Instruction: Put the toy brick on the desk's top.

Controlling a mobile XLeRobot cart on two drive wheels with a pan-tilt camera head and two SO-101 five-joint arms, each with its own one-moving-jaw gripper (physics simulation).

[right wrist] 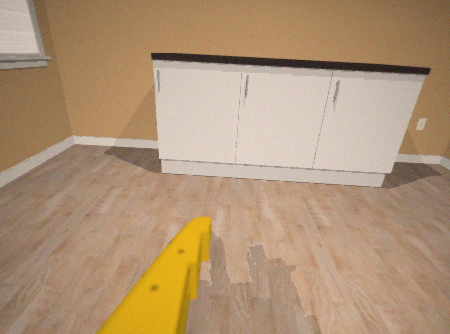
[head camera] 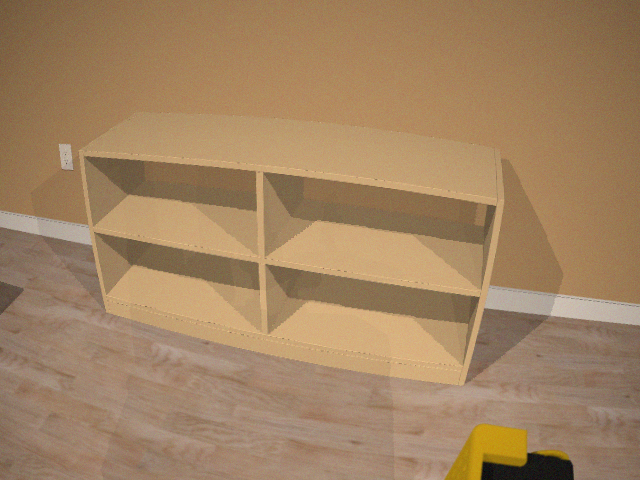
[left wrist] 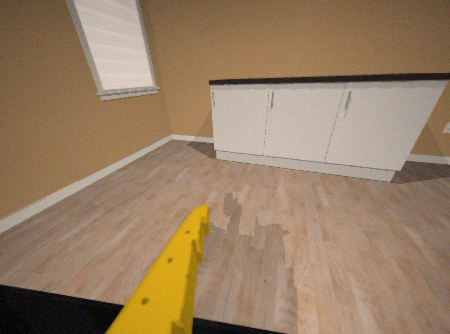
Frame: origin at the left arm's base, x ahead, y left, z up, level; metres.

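Seen in the pictures: left hand, its tool point: (left wrist: 208,216); right hand, its tool point: (right wrist: 210,233).
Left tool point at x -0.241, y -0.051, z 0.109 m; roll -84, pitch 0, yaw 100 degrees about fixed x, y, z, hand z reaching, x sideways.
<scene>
A point is followed by its place in that frame.
The toy brick and the desk do not show in any of the three views. My left gripper (left wrist: 204,212) shows one yellow notched jaw in the left wrist view, with the other jaw swung out of the picture, so it is fully open and holds nothing. My right gripper (right wrist: 205,224) likewise shows one yellow notched jaw in the right wrist view and is fully open and empty. A yellow and black part of my right arm (head camera: 501,444) {x -0.048, y -0.315, z 0.248 m} shows at the bottom right of the head view.
A light wood shelf unit (head camera: 260,217) {x 0.226, y -1.532, z -0.311 m} with two-by-two compartments stands against the tan wall in the head view. A white cabinet (left wrist: 305,125) {x -1.876, y 0.475, z -0.267 m} (right wrist: 280,120) {x -1.889, y 0.414, z -0.264 m} with a dark top stands across the wooden floor (head camera: 206,413) {x 0.364, y -1.246, z -0.776 m} in both wrist views. A window (left wrist: 117,47) {x -2.224, y -1.501, z 0.472 m} (right wrist: 15,30) {x -2.470, y -1.455, z 0.229 m} is at their left.
</scene>
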